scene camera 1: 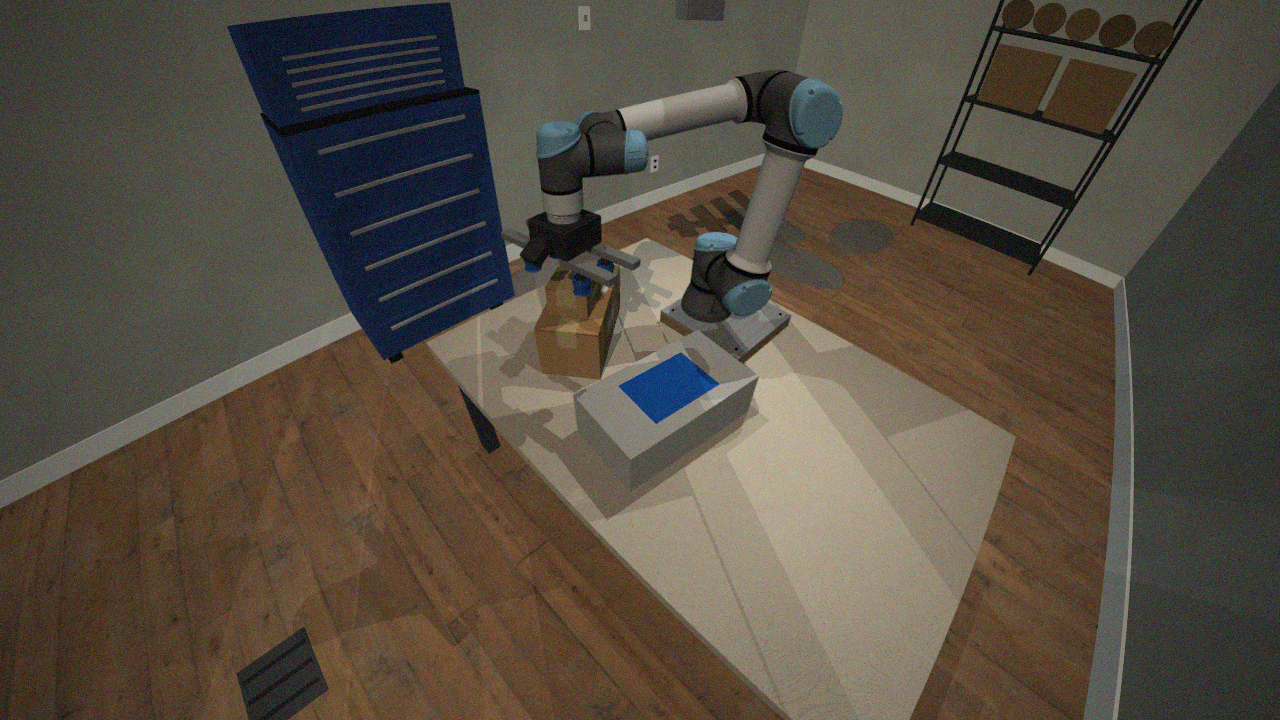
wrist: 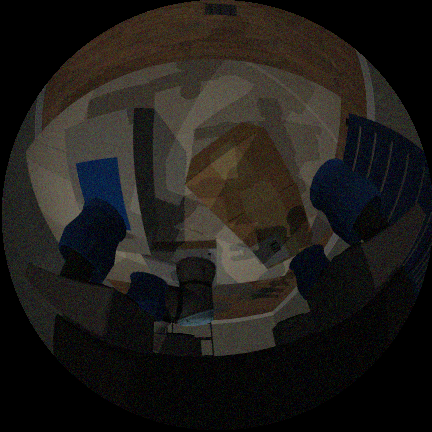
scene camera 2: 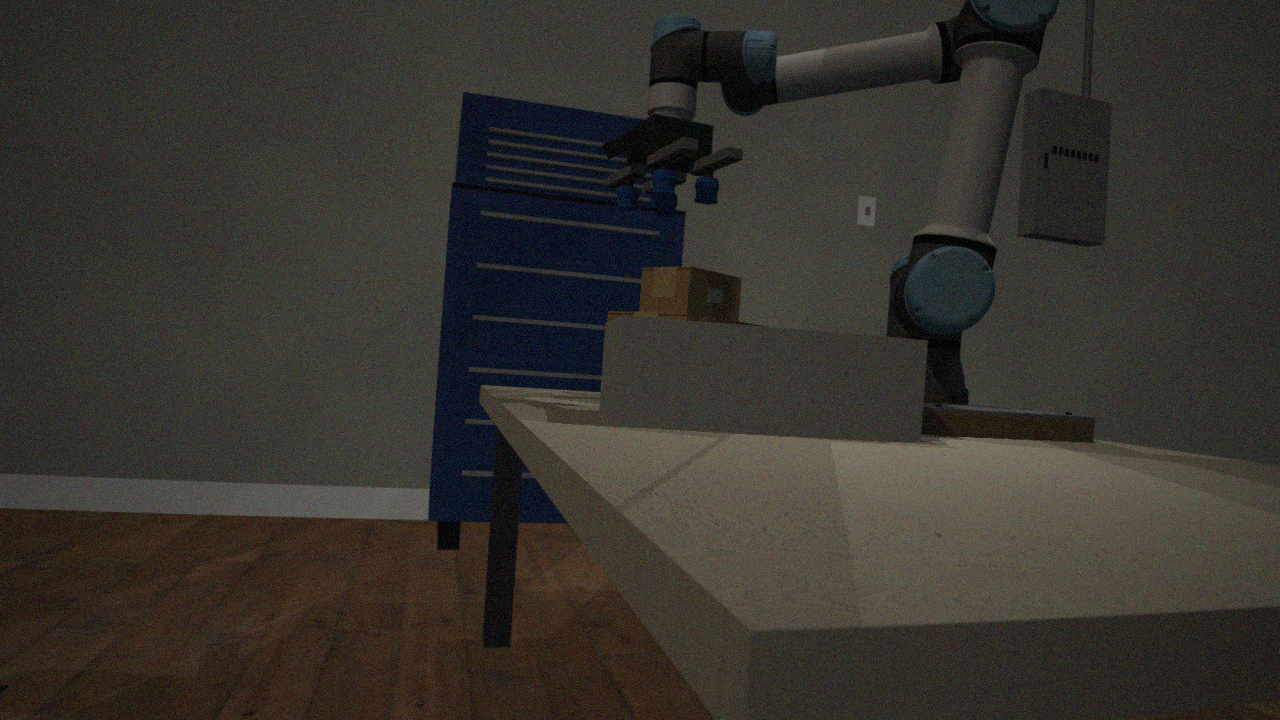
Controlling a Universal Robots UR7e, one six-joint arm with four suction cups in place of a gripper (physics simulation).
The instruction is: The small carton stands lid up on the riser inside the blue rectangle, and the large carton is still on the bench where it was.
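Pixels of known places: hand, tool point: (scene camera 1: 568,271) (wrist: 222,249) (scene camera 2: 664,205); arm's base, link origin: (scene camera 1: 706,306) (wrist: 195,267).
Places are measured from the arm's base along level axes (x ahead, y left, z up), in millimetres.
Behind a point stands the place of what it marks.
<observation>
The small carton (scene camera 1: 561,296) {x 393, y -190, z 168 mm} (scene camera 2: 690,293) {x 361, y -137, z 145 mm} (wrist: 261,201) {x 388, y -180, z 183 mm} rests on top of the large carton (scene camera 1: 571,344) {x 427, y -136, z 71 mm} (wrist: 215,156) {x 427, y -135, z 94 mm}, which stands on the bench (scene camera 1: 823,465) {x 293, y 483, z -40 mm} (scene camera 2: 895,537) {x 662, y 678, z -40 mm}. I cannot tell which face of the small carton is its lid. In scene camera 2 the riser (scene camera 2: 760,380) {x 446, y 218, z 20 mm} hides most of the large carton. The riser (scene camera 1: 617,428) {x 559, y 112, z 80 mm} (wrist: 89,139) {x 532, y 97, z 80 mm} stands beside the cartons and bears the blue rectangle (scene camera 1: 666,389) {x 415, y 129, z 81 mm} (wrist: 101,179) {x 439, y 101, z 81 mm}, with no carton on it. My gripper (scene camera 1: 572,271) {x 423, y -125, z 276 mm} (scene camera 2: 665,191) (wrist: 222,250) {x 423, y -125, z 276 mm} is open, its four blue cups above the small carton with a gap between.
A blue drawer cabinet (scene camera 1: 402,210) (scene camera 2: 537,344) stands behind the bench's far left end. The arm's base plate (scene camera 1: 735,338) {x 75, y 135, z -2 mm} sits on the bench behind the riser. A shelf rack (scene camera 1: 1006,179) stands by the back right wall. A grey wall box (scene camera 2: 1065,170) hangs behind the arm.
</observation>
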